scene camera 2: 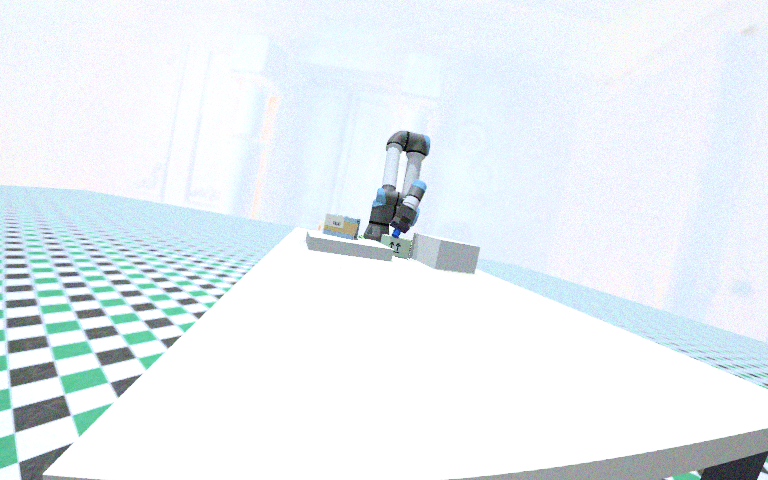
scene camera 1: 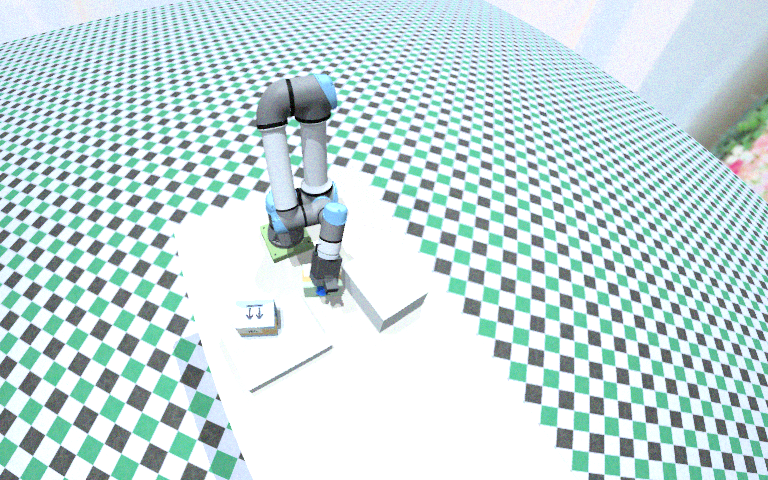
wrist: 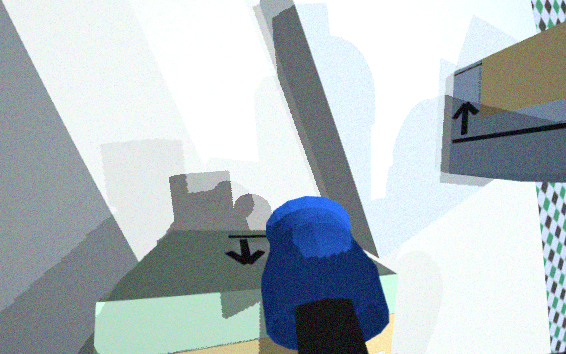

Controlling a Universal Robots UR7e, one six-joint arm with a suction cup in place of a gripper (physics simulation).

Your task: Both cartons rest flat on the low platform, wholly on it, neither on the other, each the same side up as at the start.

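Places are measured from the arm's base along level axes (x right, y ahead, z up), in metres.
Pixels of known places: end effector, tool point: [scene camera 2: 394, 236] [scene camera 1: 321, 292] [wrist: 308, 231]; arm's base, origin of the base link: [scene camera 2: 376, 239] [scene camera 1: 285, 233].
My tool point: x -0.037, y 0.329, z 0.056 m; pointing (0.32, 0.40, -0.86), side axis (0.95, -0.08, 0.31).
For each thing: its middle in the pictures, then the offset to it from my tool point.
- pale green carton, body centre: [wrist: 260, 316] [scene camera 1: 322, 280] [scene camera 2: 395, 245] dx -0.027, dy -0.070, dz -0.049 m
- low platform, body centre: [wrist: 437, 80] [scene camera 1: 274, 340] [scene camera 2: 346, 244] dx +0.208, dy +0.086, dz -0.066 m
- tan carton, body centre: [scene camera 1: 257, 318] [scene camera 2: 342, 226] dx +0.240, dy +0.020, dz +0.002 m
- taller white block, body centre: [scene camera 1: 383, 286] [scene camera 2: 442, 252] dx -0.222, dy +0.042, dz -0.030 m
A pale green carton [scene camera 1: 308, 290] [scene camera 2: 396, 248] [wrist: 176, 263] with black arrows sits in the narrow space between the low platform [scene camera 1: 280, 364] [scene camera 2: 343, 247] [wrist: 313, 126] and a taller block. I cannot tell whether it rests on the platform's edge or beside it. My suction cup [scene camera 1: 320, 291] [scene camera 2: 396, 233] [wrist: 310, 225] hangs just above this carton with nothing on it. A blue and tan carton [scene camera 1: 255, 312] [scene camera 2: 341, 226] [wrist: 485, 152] lies flat on the low platform, well to the left in scene camera 1 and apart from the green one.
The taller white block [scene camera 1: 399, 310] [scene camera 2: 446, 252] stands close to the right of the green carton. The arm's green base plate [scene camera 1: 280, 252] is just behind it. All stand on a white table over a chequered floor.
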